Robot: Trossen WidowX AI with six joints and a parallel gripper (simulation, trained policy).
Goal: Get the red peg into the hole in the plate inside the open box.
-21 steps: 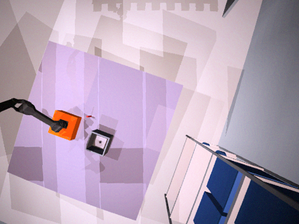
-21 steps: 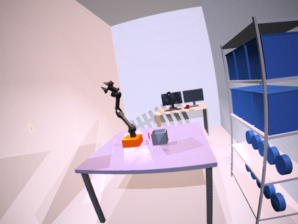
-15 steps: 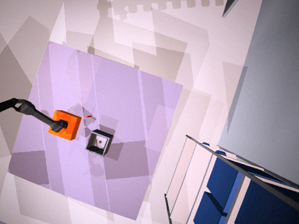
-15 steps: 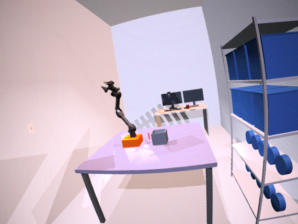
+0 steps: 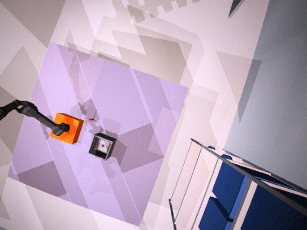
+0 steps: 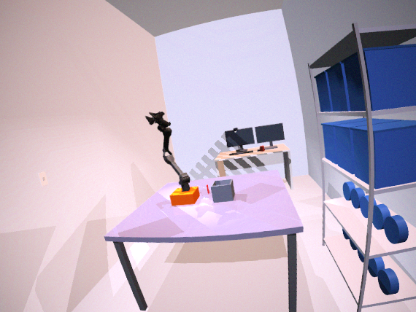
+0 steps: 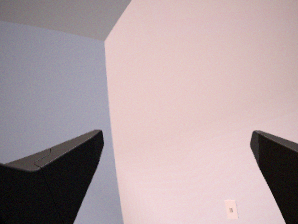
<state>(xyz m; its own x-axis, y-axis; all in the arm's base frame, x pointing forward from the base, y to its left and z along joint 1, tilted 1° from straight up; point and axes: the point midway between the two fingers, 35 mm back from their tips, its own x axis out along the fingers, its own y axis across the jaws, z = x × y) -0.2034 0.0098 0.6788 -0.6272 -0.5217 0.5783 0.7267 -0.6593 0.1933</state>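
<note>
The red peg is 380 mm ahead of my gripper tip, 120 mm to the left of it and 750 mm below it. From my gripper tip the other things lie so: pale plate: 540 mm ahead, 60 mm to the right, 750 mm below.
</note>
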